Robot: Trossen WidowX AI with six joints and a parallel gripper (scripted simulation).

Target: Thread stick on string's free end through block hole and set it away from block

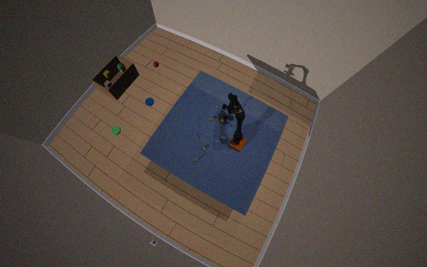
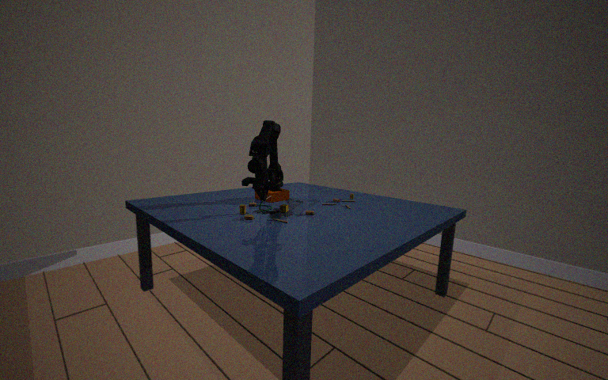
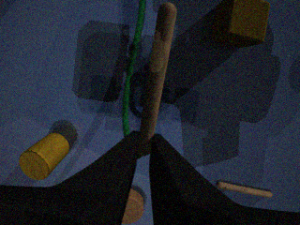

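Right now my gripper tip is 10 mm short of the yellow wooden block, 110 mm to the right of it and 50 mm above it. The rest, counted from my gripper tip: thin wooden stick 10 mm behind, 10 mm to the left; then yellow cylinder 50 mm behind, 80 mm to the right, 40 mm below.
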